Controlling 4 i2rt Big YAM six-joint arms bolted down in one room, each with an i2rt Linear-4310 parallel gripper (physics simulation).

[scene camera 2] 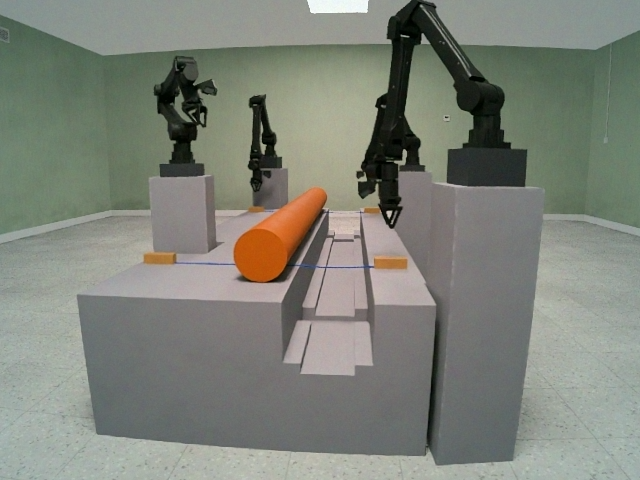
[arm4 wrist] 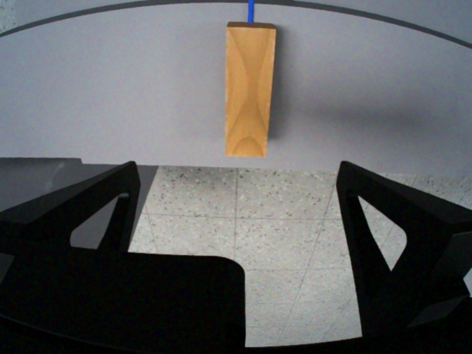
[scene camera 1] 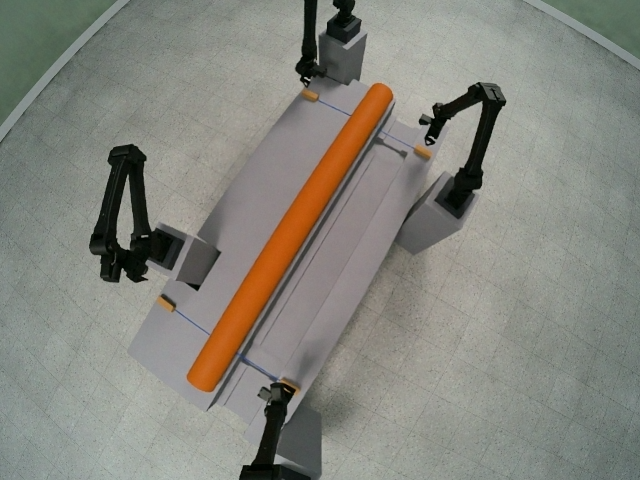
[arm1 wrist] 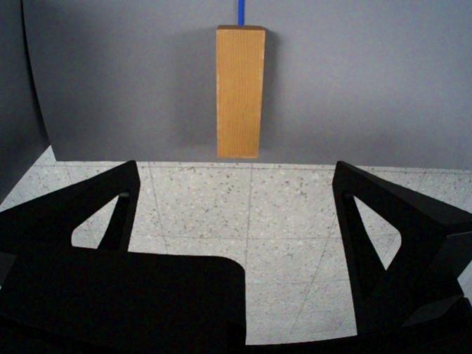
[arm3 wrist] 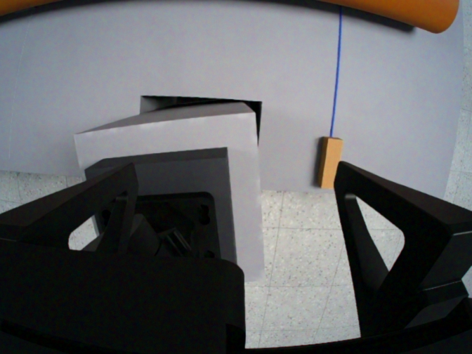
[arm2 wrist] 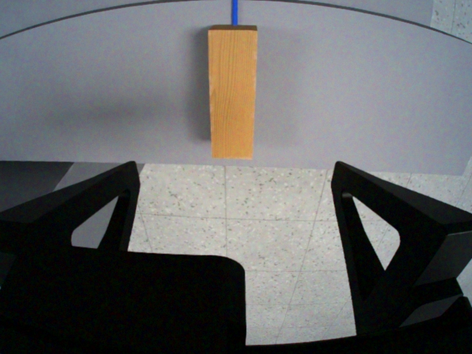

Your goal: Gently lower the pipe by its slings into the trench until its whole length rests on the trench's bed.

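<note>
The orange pipe [arm3 wrist: 420, 12] [scene camera 1: 289, 237] [scene camera 2: 294, 222] lies on the block's top beside the trench [scene camera 1: 320, 273] [scene camera 2: 336, 279]. Blue slings [arm1 wrist: 241, 12] [arm2 wrist: 235, 12] [arm3 wrist: 337, 70] [arm4 wrist: 251, 11] [scene camera 1: 192, 321] [scene camera 2: 206, 264] run out from it on both sides, ending in wooden handles [arm1 wrist: 240, 92] [arm2 wrist: 232, 92] [arm3 wrist: 330, 163] [arm4 wrist: 250, 90] [scene camera 1: 165, 303] [scene camera 2: 390, 262] on the top. My arm1 gripper [arm1 wrist: 236, 162], arm2 gripper [arm2 wrist: 235, 162] and arm4 gripper [arm4 wrist: 237, 162] are open, each with a handle ahead of its fingertips. My arm3 gripper [arm3 wrist: 236, 164] is open, its handle near the right fingertip.
The grey block [scene camera 2: 258, 372] carries pipe and handles. Arm pedestals [scene camera 1: 343, 56] [scene camera 2: 180, 211] [scene camera 2: 488, 310] stand around it; one pedestal [arm3 wrist: 247, 200] [scene camera 1: 199, 258] sits in a notch on the pipe's side. In scene camera 1, the bottom arm's gripper hangs over a handle [scene camera 1: 293, 384].
</note>
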